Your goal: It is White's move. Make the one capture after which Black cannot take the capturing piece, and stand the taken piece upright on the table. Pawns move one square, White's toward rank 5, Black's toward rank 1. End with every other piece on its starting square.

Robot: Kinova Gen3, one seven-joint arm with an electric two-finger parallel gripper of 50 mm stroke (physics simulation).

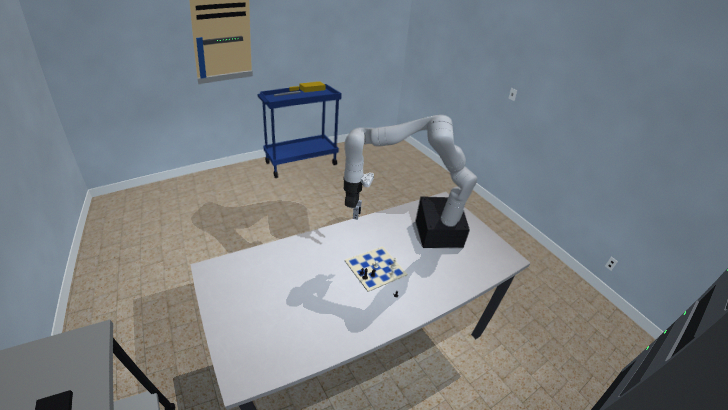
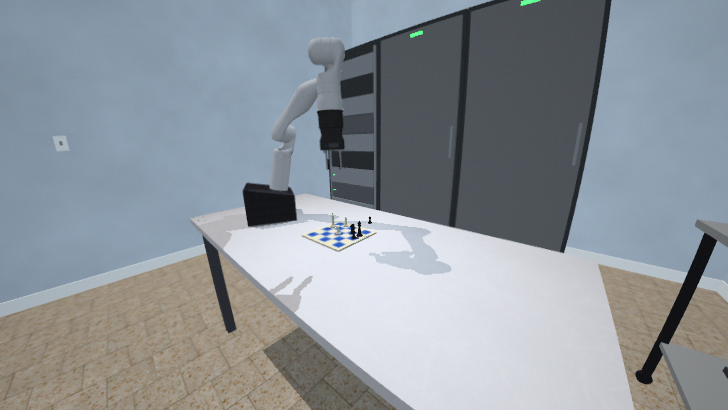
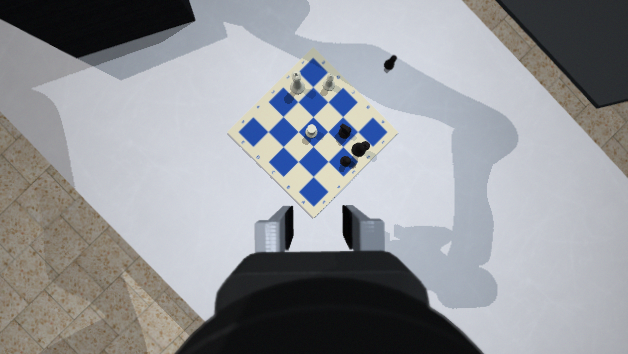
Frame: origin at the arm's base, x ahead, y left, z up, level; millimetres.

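Seen in the pictures: gripper, between the fingertips: [image 1: 356,216] [image 2: 334,169] [image 3: 317,220]; arm's base, origin of its link: [image 1: 449,219] [image 2: 278,189].
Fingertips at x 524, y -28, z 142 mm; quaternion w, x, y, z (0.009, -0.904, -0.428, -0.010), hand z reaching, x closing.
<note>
Offsets run from my fingertips to a thing's middle. "spot": to the spot under its first point. Level surfaces: height alone.
My gripper [image 1: 356,216] [image 2: 333,168] [image 3: 317,220] is open and empty, high above the table beyond the board's A5 corner. On the board @(spot: dz -276, dx -175, dy -37 mm) [image 3: 233,133], a white rook @(dz -259, dx -87, dy +72 mm) [image 2: 338,230] [image 3: 311,131] stands on C3. A tall white piece @(dz -244, dx -165, dy +105 mm) [image 2: 332,220] [image 3: 297,85] stands on E2, a smaller white piece @(dz -254, dx -132, dy +151 mm) [image 2: 345,222] [image 3: 329,83] on D1. A black knight @(dz -256, dx -49, dy +117 mm) [image 2: 352,228] [image 3: 344,131] stands on B2, a tall black piece @(dz -244, dx -8, dy +117 mm) [image 2: 359,230] [image 3: 359,149] on A2, a black pawn @(dz -260, dx -8, dy +85 mm) [image 3: 345,161] on A3. Another black pawn @(dz -266, dx -92, dy +263 mm) [image 1: 395,293] [image 2: 369,220] [image 3: 390,63] stands upright on the table, off the board.
The white table @(dz -282 mm) [image 1: 285,346] [image 2: 458,315] bears the arm's black base block [image 1: 442,231] [image 2: 270,206] near one end. A blue cart [image 1: 303,152] stands behind the table. Tall dark cabinets [image 2: 417,127] stand on the other side. The arm's shadow crosses the table.
</note>
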